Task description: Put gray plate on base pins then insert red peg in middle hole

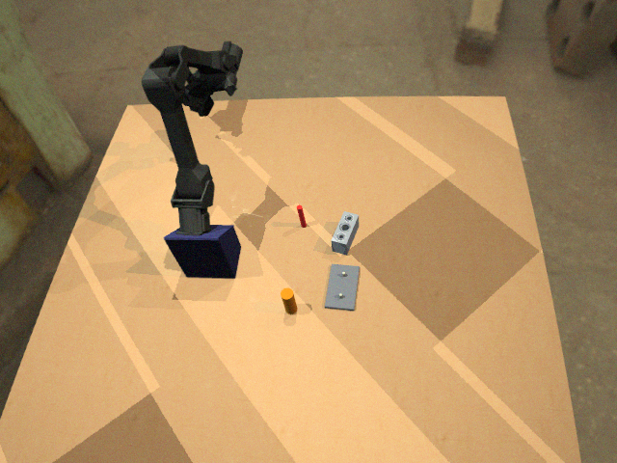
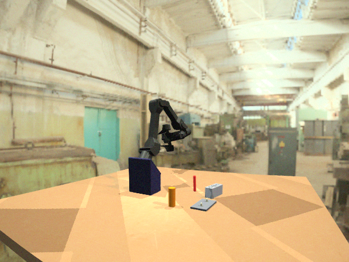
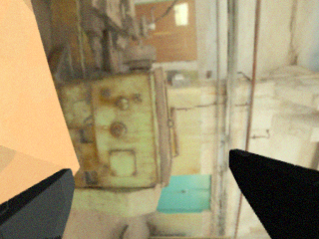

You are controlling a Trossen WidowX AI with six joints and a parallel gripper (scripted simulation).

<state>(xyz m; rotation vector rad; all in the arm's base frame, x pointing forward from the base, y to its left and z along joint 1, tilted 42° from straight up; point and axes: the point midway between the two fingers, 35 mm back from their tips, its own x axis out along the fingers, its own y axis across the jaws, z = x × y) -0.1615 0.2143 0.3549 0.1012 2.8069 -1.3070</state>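
Now: gripper tip 540 mm short of the gray plate, 260 mm to the left of it and 200 mm above it. The rest, counted from my gripper tip: red peg: 420 mm ahead, 230 mm to the right, 200 mm below; then orange cylinder: 450 mm ahead, 480 mm to the right, 200 mm below; then flat gray base: 560 mm ahead, 400 mm to the right, 230 mm below.
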